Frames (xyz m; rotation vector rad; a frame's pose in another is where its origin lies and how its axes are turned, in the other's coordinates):
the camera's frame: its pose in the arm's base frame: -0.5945 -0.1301 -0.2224 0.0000 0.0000 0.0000
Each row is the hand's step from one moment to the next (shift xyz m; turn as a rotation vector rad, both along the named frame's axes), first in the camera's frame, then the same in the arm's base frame.
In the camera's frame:
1: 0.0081 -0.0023 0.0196 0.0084 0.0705 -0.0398
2: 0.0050 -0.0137 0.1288 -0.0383 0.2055 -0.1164
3: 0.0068 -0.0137 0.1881 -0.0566 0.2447 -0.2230
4: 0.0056 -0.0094 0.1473 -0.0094 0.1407 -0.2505
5: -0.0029 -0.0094 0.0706 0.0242 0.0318 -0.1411
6: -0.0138 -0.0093 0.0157 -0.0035 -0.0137 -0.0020
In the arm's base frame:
1: 0.0081 -0.0023 0.0196 0.0084 0.0705 -0.0398
2: 0.0050 -0.0137 0.1288 -0.0383 0.2055 -0.1164
3: 0.0068 -0.0137 0.1881 -0.0566 0.2447 -0.2230
4: 0.0056 -0.0094 0.1473 -0.0094 0.1407 -0.2505
5: -0.0029 -0.0094 0.0706 0.0242 0.0318 -0.1411
6: -0.0138 -0.0093 0.0157 -0.0035 -0.0137 -0.0020

